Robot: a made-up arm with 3 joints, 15 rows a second.
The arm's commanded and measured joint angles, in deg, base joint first. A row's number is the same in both.
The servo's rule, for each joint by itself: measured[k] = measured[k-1] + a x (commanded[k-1-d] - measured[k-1]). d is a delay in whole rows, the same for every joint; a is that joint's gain. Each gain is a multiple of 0.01, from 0.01 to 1. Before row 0 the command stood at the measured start. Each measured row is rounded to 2 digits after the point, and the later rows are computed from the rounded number. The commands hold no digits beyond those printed.
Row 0, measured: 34.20 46.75 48.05
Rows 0 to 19, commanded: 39.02 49.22 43.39; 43.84 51.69 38.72; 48.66 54.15 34.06; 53.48 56.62 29.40; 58.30 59.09 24.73; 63.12 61.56 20.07; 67.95 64.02 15.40; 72.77 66.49 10.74; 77.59 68.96 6.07; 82.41 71.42 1.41; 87.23 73.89 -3.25; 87.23 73.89 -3.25; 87.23 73.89 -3.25; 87.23 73.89 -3.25; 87.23 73.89 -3.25; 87.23 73.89 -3.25; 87.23 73.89 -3.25; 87.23 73.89 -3.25; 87.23 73.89 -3.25; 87.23 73.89 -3.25
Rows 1 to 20, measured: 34.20 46.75 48.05; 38.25 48.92 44.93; 42.95 51.36 40.77; 47.75 53.82 36.27; 52.56 56.28 31.67; 57.38 58.75 27.02; 62.20 61.22 22.36; 67.03 63.68 17.70; 71.85 66.15 13.04; 76.67 68.62 8.37; 81.49 71.08 3.71; 86.31 73.55 -0.95; 87.08 73.85 -2.49; 87.21 73.89 -3.00; 87.23 73.89 -3.17; 87.23 73.89 -3.22; 87.23 73.89 -3.24; 87.23 73.89 -3.25; 87.23 73.89 -3.25; 87.23 73.89 -3.25
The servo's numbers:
d 1
a 0.84 0.88 0.67

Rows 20 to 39, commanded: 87.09 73.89 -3.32; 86.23 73.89 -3.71; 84.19 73.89 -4.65; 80.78 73.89 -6.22; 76.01 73.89 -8.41; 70.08 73.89 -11.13; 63.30 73.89 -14.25; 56.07 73.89 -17.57; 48.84 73.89 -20.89; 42.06 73.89 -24.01; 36.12 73.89 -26.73; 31.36 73.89 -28.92; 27.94 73.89 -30.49; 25.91 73.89 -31.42; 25.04 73.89 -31.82; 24.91 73.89 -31.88; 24.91 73.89 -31.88; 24.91 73.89 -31.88; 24.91 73.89 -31.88; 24.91 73.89 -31.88
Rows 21 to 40, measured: 87.23 73.89 -3.25; 87.11 73.89 -3.30; 86.37 73.89 -3.57; 84.54 73.89 -4.29; 81.38 73.89 -5.58; 76.87 73.89 -7.48; 71.17 73.89 -9.93; 64.56 73.89 -12.82; 57.43 73.89 -16.00; 50.21 73.89 -19.28; 43.36 73.89 -22.45; 37.28 73.89 -25.32; 32.31 73.89 -27.73; 28.64 73.89 -29.58; 26.35 73.89 -30.81; 25.25 73.89 -31.49; 24.96 73.89 -31.75; 24.92 73.89 -31.84; 24.91 73.89 -31.87; 24.91 73.89 -31.88
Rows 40 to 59, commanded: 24.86 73.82 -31.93; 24.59 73.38 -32.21; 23.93 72.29 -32.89; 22.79 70.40 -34.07; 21.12 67.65 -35.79; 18.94 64.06 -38.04; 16.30 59.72 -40.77; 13.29 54.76 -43.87; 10.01 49.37 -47.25; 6.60 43.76 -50.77; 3.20 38.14 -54.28; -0.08 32.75 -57.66; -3.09 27.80 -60.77; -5.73 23.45 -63.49; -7.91 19.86 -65.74; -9.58 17.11 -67.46; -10.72 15.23 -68.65; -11.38 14.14 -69.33; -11.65 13.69 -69.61; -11.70 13.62 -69.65
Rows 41 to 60, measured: 24.91 73.89 -31.88; 24.87 73.83 -31.91; 24.63 73.43 -32.11; 24.04 72.43 -32.63; 22.99 70.64 -33.59; 21.42 68.01 -35.06; 19.34 64.53 -37.06; 16.79 60.30 -39.55; 13.85 55.42 -42.44; 10.62 50.10 -45.66; 7.24 44.52 -49.08; 3.85 38.91 -52.56; 0.55 33.49 -55.98; -2.51 28.48 -59.19; -5.21 24.05 -62.07; -7.48 20.36 -64.53; -9.24 17.50 -66.49; -10.48 15.50 -67.94; -11.24 14.30 -68.87; -11.58 13.76 -69.37
